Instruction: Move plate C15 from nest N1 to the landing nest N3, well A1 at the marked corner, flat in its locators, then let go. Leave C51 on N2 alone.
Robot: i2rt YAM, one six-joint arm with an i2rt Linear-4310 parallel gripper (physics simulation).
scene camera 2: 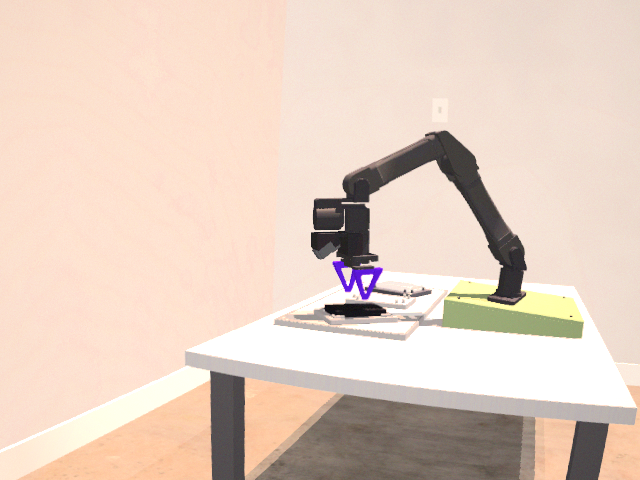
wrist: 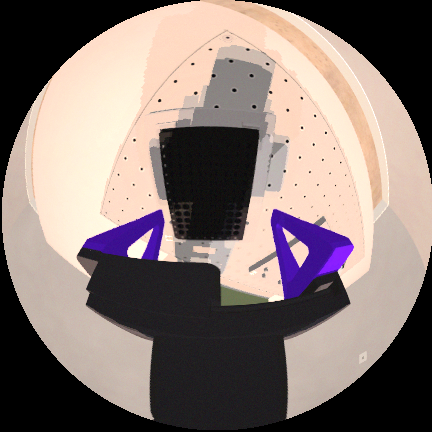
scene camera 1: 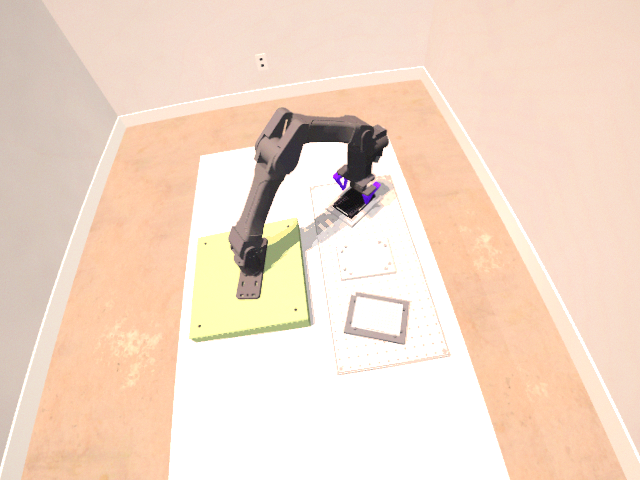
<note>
My gripper (scene camera 2: 356,295) is open and holds nothing. Also in view: a black well rack (scene camera 2: 356,309). Further things: a grey-framed white tray (scene camera 1: 369,314).
The black well rack also shows in the wrist view (wrist: 208,171). My gripper shows as well in the wrist view (wrist: 217,214) and in scene camera 1 (scene camera 1: 355,196).
</note>
